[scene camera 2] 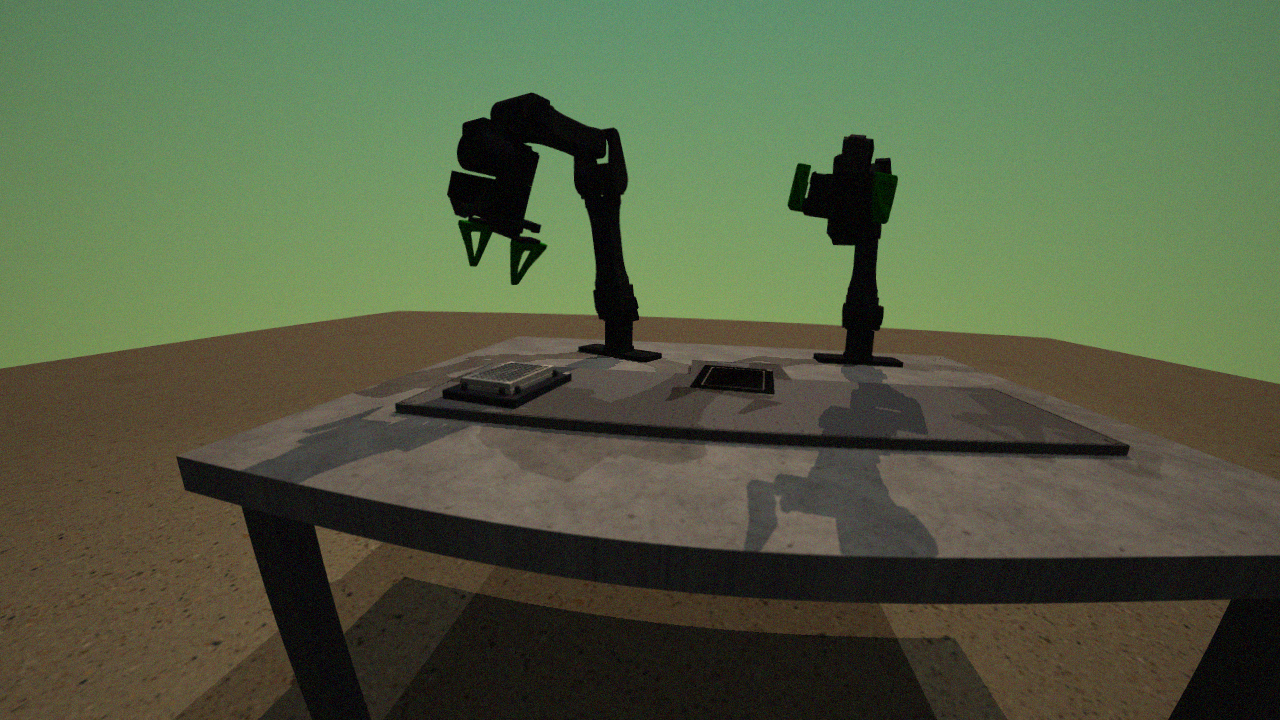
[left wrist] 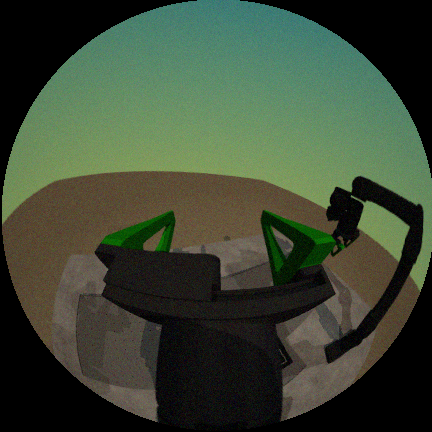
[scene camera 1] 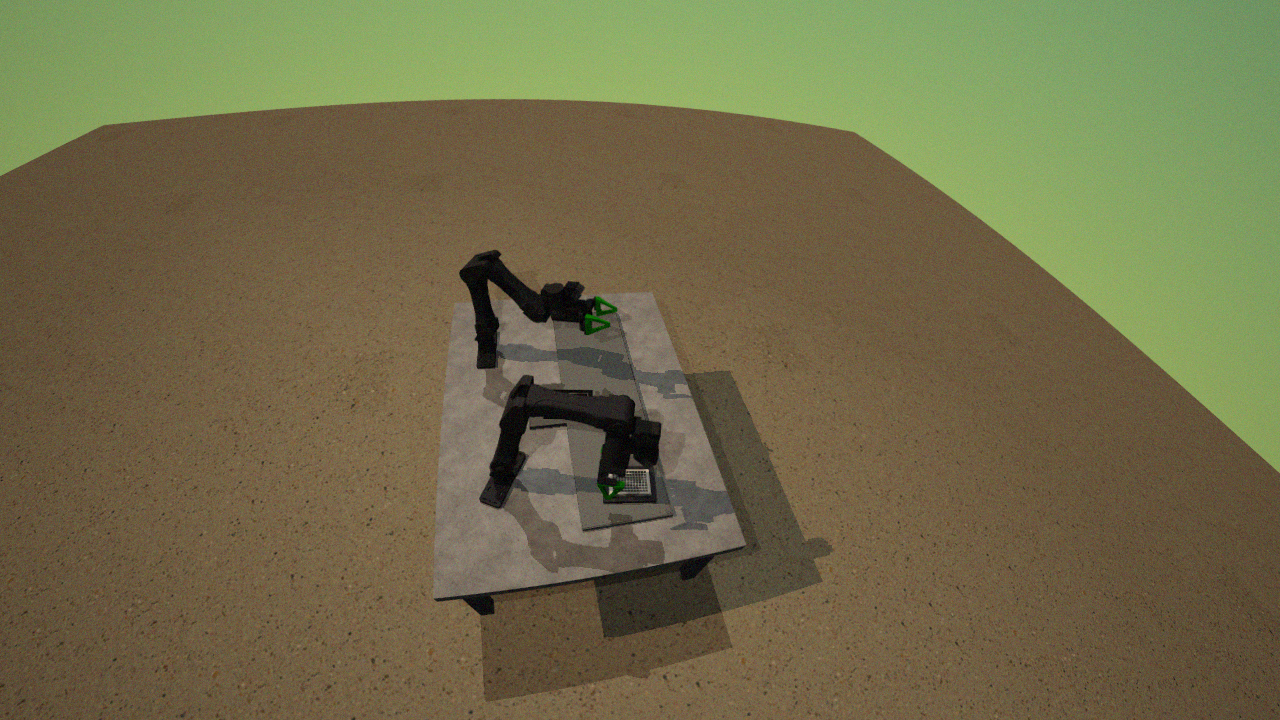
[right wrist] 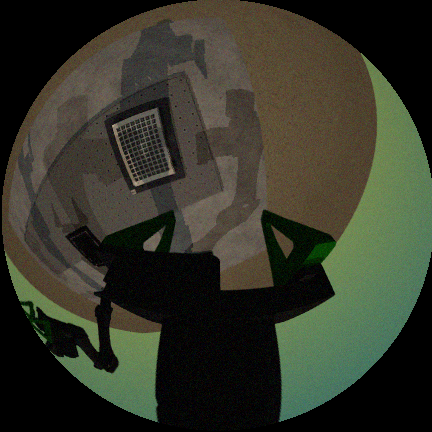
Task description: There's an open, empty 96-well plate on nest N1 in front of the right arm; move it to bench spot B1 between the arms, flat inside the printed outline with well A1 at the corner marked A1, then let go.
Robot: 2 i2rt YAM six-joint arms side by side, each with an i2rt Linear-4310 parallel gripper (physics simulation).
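Places are measured from the left arm's base along level axes (x left, y up, z ahead), in millimetres.
Where they show: left gripper, fingertip midpoint: (scene camera 2: pixel 835 172) (left wrist: pixel 217 214) (scene camera 1: pixel 613 317); right gripper, fingertip midpoint: (scene camera 2: pixel 493 275) (left wrist: pixel 338 250) (scene camera 1: pixel 609 485) (right wrist: pixel 217 214); left arm's base, origin of the base link: (scene camera 2: pixel 857 361) (scene camera 1: pixel 487 349); right arm's base, origin of the base link: (scene camera 2: pixel 618 354) (left wrist: pixel 342 345) (scene camera 1: pixel 503 477).
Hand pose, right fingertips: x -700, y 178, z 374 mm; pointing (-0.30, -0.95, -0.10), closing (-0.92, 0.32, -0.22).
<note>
Things, the pixels of their top centre, and the offset from my right fingertips. "spot": a spot on its surface instead. Level surfaces: height alone.
- white 96-well plate, middle of its top: (scene camera 2: pixel 510 371) (right wrist: pixel 142 148) (scene camera 1: pixel 629 481) dx +72, dy -139, dz +84 mm
- dark nest N1, middle of its top: (scene camera 2: pixel 510 374) (right wrist: pixel 142 148) (scene camera 1: pixel 629 481) dx +72, dy -144, dz +84 mm
- black rectangle with a light outline, surface spot: (scene camera 2: pixel 733 379) (right wrist: pixel 87 246) spot: dx +396, dy -164, dz -58 mm
- table, its level: dy -179 mm
The white 96-well plate (scene camera 1: pixel 637 481) (scene camera 2: pixel 510 376) (right wrist: pixel 145 147) sits flat on the dark nest N1 (scene camera 2: pixel 487 397) (right wrist: pixel 173 142). Spot B1, a black rectangle with a light outline (scene camera 2: pixel 733 379) (right wrist: pixel 86 245), lies between the arms; the upper arm link partly hides it in scene camera 1. Its A1 mark is not legible. My right gripper (scene camera 2: pixel 494 274) (right wrist: pixel 217 214) is open and empty, well above the nest and tilted; in the right wrist view the plate lies up and left of the fingertips. My left gripper (scene camera 1: pixel 612 317) (scene camera 2: pixel 841 193) (left wrist: pixel 217 214) is open and empty, raised over the board's far end.
A thin perforated board (scene camera 1: pixel 597 514) (scene camera 2: pixel 984 443) (right wrist: pixel 200 175) carries the nest and runs along the table (scene camera 1: pixel 465 564) (scene camera 2: pixel 626 528). The right arm (scene camera 1: pixel 572 407) (scene camera 2: pixel 605 232) arches over the table beside B1. The left arm (scene camera 1: pixel 483 304) (scene camera 2: pixel 861 277) stands on the other side.
</note>
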